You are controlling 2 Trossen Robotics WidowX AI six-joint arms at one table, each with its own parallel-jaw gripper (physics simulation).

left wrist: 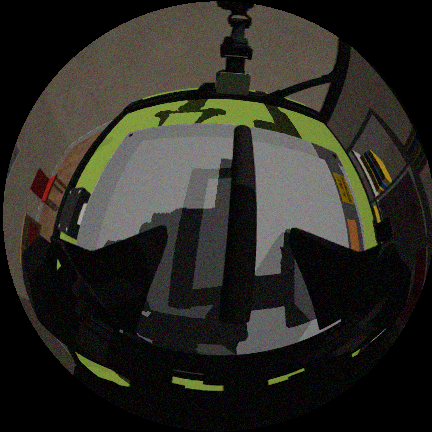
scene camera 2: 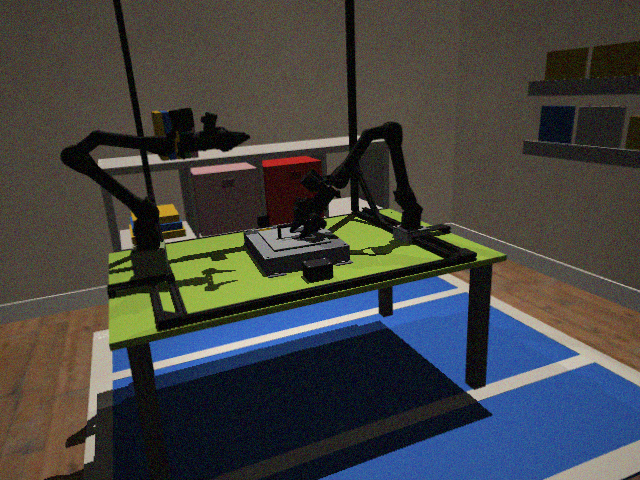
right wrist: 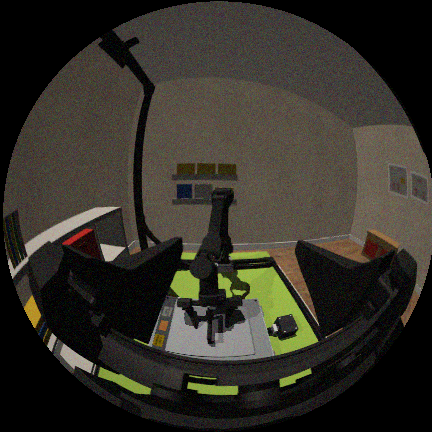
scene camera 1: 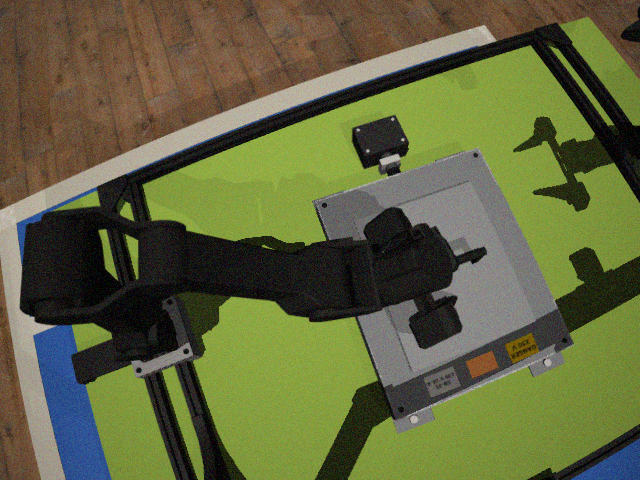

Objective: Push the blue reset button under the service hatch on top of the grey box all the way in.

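The grey box (scene camera 1: 434,178) (scene camera 2: 288,262) (left wrist: 210,131) (right wrist: 261,320) lies on the green table. The hatch, a flat light grey panel (scene camera 1: 496,294) (left wrist: 285,200) (right wrist: 187,335), lies on its top. A black upright handle (scene camera 1: 474,254) (scene camera 2: 279,232) (left wrist: 243,200) (right wrist: 211,334) stands on the panel. My left gripper (scene camera 1: 433,268) (scene camera 2: 306,231) (left wrist: 230,233) (right wrist: 210,327) is open and empty, pointing down low over the panel; the handle rises beside it, apart from both fingers. My right gripper (scene camera 2: 247,136) (right wrist: 241,245) is open and empty, high above the table. The blue reset button does not show in any view.
A small black box (scene camera 1: 379,139) (scene camera 2: 317,270) (left wrist: 75,207) (right wrist: 286,325) with a light connector sits close beside the grey box. Black rails (scene camera 1: 310,111) (scene camera 2: 248,304) frame the green table. A shelf unit with pink (scene camera 2: 224,198) and red bins (scene camera 2: 292,186) stands behind the table.
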